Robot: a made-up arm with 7 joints. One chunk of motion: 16 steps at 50 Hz.
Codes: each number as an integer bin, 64 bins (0 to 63) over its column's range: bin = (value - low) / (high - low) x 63, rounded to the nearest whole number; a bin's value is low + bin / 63 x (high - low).
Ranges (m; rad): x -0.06..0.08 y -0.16..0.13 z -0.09..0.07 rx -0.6..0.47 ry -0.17..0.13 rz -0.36..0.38
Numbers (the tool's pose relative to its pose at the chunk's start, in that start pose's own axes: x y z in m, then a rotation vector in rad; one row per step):
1: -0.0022 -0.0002 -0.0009 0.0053 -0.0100 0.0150
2: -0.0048 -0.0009 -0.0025 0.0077 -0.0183 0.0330
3: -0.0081 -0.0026 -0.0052 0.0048 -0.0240 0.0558
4: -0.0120 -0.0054 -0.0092 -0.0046 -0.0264 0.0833
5: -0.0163 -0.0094 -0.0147 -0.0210 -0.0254 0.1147
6: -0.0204 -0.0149 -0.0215 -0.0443 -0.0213 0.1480
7: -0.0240 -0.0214 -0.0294 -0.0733 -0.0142 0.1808
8: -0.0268 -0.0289 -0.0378 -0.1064 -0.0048 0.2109
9: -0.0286 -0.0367 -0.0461 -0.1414 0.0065 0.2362
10: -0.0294 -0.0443 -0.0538 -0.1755 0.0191 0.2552
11: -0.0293 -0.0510 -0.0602 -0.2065 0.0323 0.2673
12: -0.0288 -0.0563 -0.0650 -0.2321 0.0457 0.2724
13: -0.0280 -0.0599 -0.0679 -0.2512 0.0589 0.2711
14: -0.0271 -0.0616 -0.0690 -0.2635 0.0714 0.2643
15: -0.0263 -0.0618 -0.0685 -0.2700 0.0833 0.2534
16: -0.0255 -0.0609 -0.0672 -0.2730 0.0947 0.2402
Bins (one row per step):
1: 26 35 35 36 34 32
2: 25 35 34 36 32 33
3: 23 34 33 36 31 35
4: 22 34 32 35 30 38
5: 20 33 30 34 30 40
6: 18 32 27 33 31 43
7: 16 30 24 31 33 46
8: 15 28 21 29 35 49
9: 14 27 17 27 37 51
10: 14 25 14 25 40 52
11: 14 24 12 23 42 53
12: 14 23 10 22 45 54
13: 14 22 9 21 48 54
14: 15 21 8 20 51 53
15: 15 21 8 19 53 52
16: 16 22 9 19 56 51

